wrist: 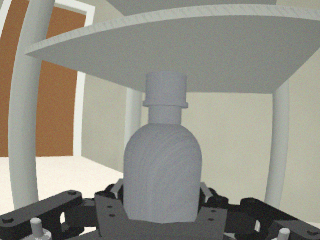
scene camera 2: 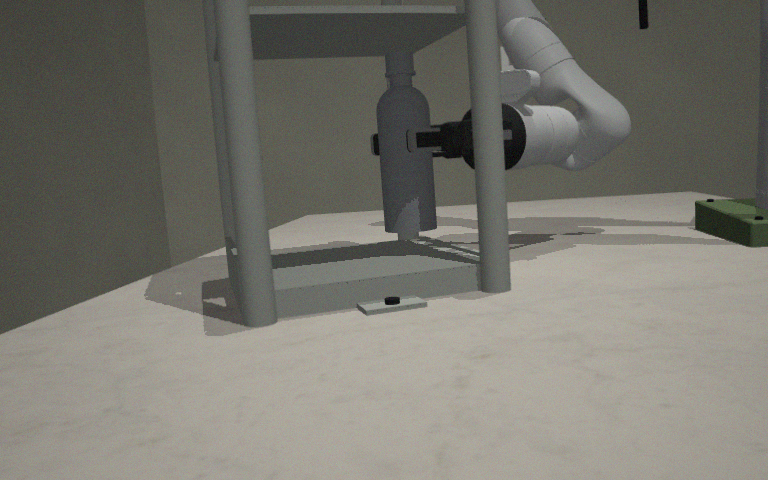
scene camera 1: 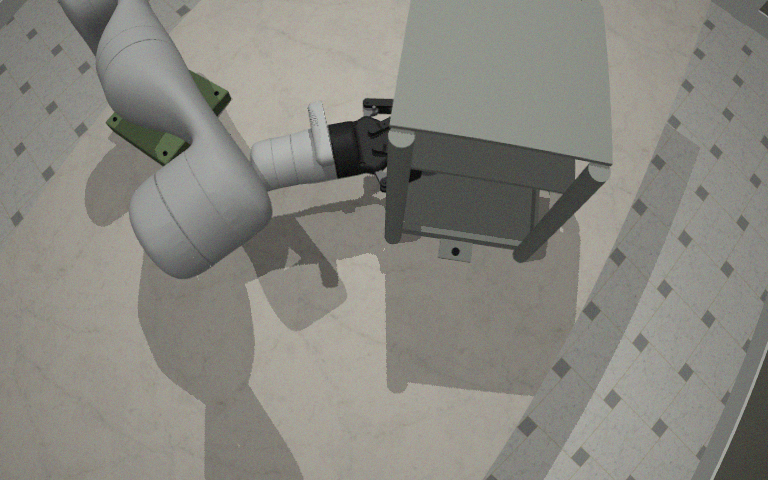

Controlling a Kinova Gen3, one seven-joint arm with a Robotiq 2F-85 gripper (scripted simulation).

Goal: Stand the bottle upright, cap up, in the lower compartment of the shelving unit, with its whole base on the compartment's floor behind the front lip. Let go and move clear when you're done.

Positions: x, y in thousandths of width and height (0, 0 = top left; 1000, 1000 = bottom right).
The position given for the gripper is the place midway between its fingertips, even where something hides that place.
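Observation:
Grey bottle (scene camera 2: 532, 401), also in the wrist view (wrist: 508, 690). Shelving unit (scene camera 2: 498, 578), wrist view too (wrist: 686, 223). The gripper (scene camera 2: 507, 297), likewise in the wrist view (wrist: 505, 802).

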